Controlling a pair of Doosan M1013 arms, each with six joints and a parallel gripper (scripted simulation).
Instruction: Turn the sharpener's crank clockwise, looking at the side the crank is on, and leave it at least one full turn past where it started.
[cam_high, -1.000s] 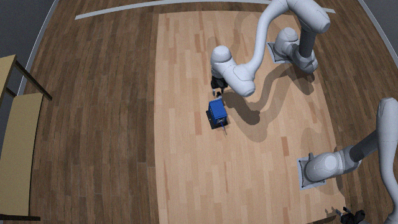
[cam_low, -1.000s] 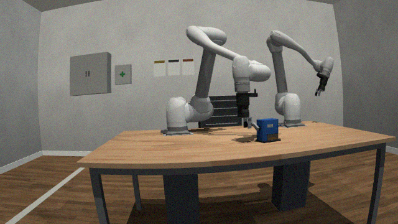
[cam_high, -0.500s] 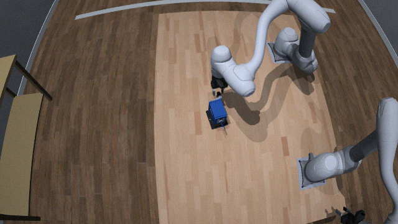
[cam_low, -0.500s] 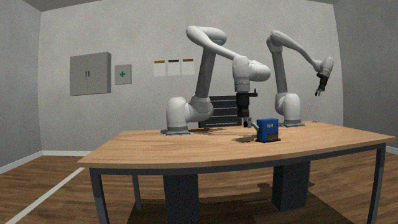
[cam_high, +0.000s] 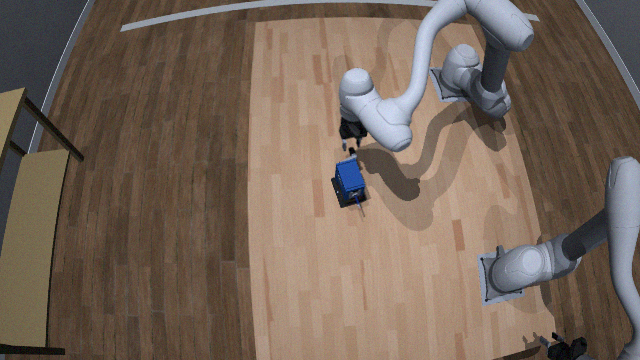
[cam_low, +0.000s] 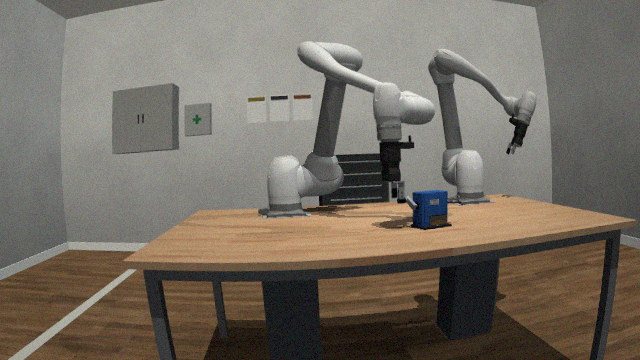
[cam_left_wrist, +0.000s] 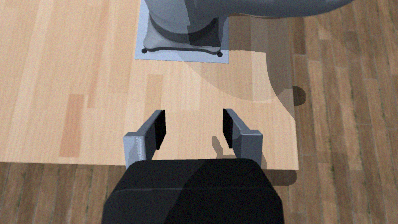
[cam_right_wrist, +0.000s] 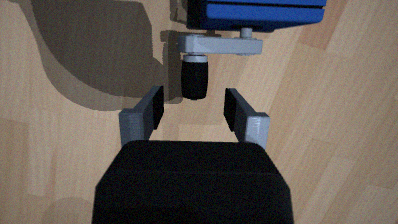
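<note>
My right hand is 2 cm to the right of the black knob and 3 cm above it.
</note>
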